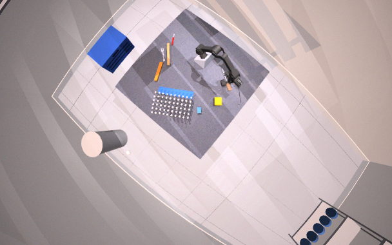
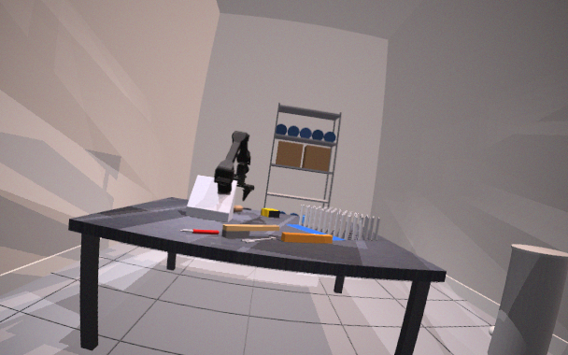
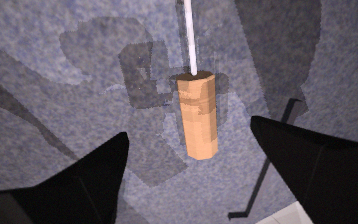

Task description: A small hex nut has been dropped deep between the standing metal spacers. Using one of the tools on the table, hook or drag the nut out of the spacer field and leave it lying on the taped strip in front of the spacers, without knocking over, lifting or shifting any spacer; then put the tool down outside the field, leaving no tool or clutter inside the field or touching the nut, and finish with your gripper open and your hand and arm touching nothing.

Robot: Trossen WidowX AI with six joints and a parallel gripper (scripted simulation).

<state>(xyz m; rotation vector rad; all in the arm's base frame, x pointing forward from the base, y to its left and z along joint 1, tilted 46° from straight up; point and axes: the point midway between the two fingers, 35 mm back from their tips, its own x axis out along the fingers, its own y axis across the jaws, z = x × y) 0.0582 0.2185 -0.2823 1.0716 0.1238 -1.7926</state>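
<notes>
The hook tool is 60 mm behind my gripper tip, 60 mm to the right of it and 60 mm below it. From my gripper tip the other things lie so: blue block 400 mm ahead, 80 mm to the right, 50 mm below; then yellow block 210 mm ahead, 20 mm to the left, 50 mm below; then blue taped strip 390 mm ahead, 400 mm to the right, 70 mm below.
</notes>
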